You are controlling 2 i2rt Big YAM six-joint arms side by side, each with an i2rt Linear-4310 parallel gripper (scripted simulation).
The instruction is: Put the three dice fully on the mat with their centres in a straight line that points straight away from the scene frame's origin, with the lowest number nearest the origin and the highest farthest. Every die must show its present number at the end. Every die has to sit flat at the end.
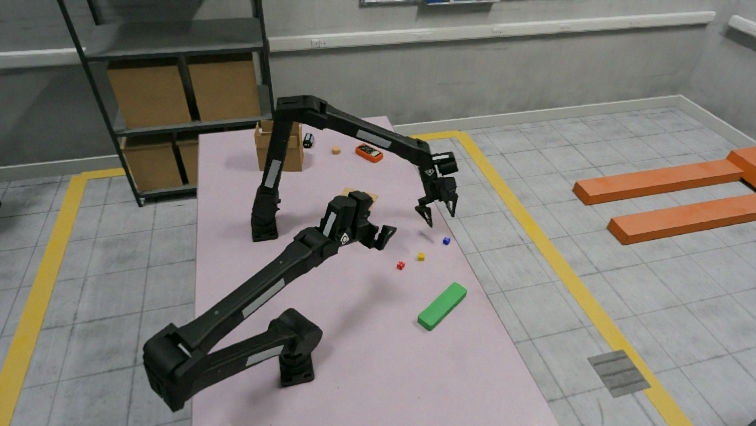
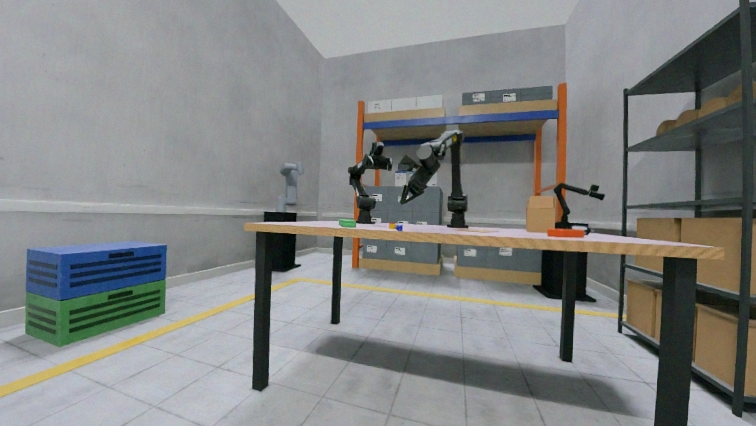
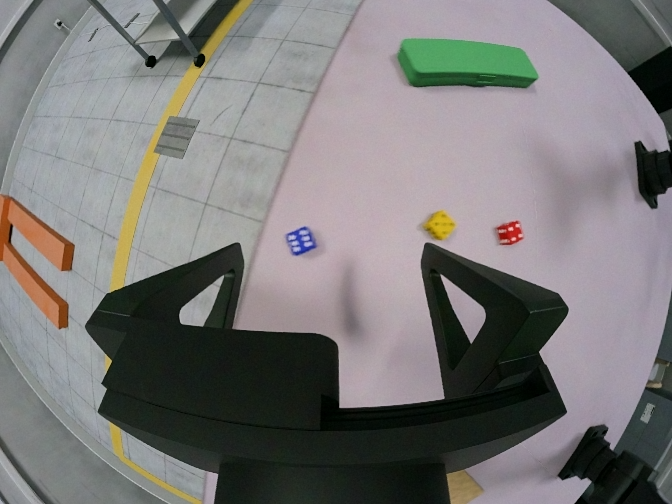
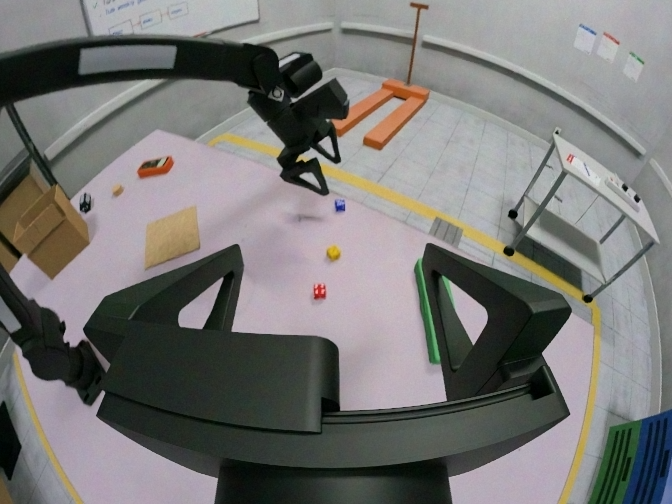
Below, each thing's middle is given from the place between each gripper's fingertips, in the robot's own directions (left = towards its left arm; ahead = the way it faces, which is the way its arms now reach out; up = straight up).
Right now my left hand is 300 mm to the right of the tan mat (image 4: 176,236), 220 mm past it and 110 mm above it. From my left hand the other things lie so: green case (image 1: 429,318): 270 mm to the right, 110 mm behind, 100 mm below.
Right now my right hand is 290 mm above the green case, 170 mm short of it and 110 mm to the left of it. Round my right hand: tan mat 450 mm to the left, 300 mm below, 70 mm ahead.
